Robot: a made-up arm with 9 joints.
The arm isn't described. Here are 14 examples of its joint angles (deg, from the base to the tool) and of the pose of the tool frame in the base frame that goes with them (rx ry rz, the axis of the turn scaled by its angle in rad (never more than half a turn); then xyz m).
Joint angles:
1: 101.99 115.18 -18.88 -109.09 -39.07 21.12 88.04 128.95 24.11
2: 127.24 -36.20 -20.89 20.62 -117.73 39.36 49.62 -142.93 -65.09
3: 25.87 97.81 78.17 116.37 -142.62 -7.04 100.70 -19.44 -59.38
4: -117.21 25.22 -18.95 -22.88 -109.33 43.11 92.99 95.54 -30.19
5: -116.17 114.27 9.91 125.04 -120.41 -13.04 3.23 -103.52 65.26
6: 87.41 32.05 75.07 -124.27 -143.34 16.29 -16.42 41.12 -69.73
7: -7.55 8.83 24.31 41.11 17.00 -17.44 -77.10 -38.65 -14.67
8: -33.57 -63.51 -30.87 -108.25 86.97 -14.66 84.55 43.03 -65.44
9: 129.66 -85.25 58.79 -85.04 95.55 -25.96 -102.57 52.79 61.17
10: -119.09 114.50 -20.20 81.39 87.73 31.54 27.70 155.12 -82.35
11: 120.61 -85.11 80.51 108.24 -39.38 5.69 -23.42 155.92 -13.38
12: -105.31 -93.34 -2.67 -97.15 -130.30 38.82 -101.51 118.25 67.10
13: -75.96 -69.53 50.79 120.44 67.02 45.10 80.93 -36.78 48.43
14: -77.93 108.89 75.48 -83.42 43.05 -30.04 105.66 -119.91 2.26
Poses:
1: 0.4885 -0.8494 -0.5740 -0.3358 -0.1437 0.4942
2: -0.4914 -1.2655 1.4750 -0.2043 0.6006 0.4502
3: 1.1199 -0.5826 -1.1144 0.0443 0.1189 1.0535
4: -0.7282 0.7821 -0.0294 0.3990 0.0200 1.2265
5: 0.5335 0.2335 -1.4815 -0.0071 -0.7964 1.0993
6: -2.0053 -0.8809 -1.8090 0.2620 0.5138 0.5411
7: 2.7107 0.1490 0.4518 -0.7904 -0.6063 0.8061
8: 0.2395 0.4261 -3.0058 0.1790 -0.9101 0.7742
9: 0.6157 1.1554 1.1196 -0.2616 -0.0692 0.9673
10: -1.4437 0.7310 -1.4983 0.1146 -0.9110 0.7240
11: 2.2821 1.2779 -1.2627 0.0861 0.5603 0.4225
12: 1.3348 -1.5706 0.0792 0.3116 -0.0795 0.9704
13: 0.0438 2.2915 -1.9280 0.1397 -1.0930 0.5687
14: -2.0301 -0.2199 0.4497 0.2405 -0.2419 0.6695
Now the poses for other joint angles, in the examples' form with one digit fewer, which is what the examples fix.
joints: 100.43 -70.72 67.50 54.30 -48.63 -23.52 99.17 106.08 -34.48
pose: -1.623 -1.582 -0.998 -0.150 0.376 0.204
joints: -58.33 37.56 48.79 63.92 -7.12 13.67 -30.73 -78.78 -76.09
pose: -2.824 -1.224 0.505 -0.230 -0.889 1.156
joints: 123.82 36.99 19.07 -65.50 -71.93 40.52 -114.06 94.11 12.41
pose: 0.049 0.256 0.576 -0.281 -0.176 0.461
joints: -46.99 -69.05 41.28 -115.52 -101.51 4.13 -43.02 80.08 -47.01
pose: 0.335 -0.110 -2.539 -0.461 -0.205 0.785
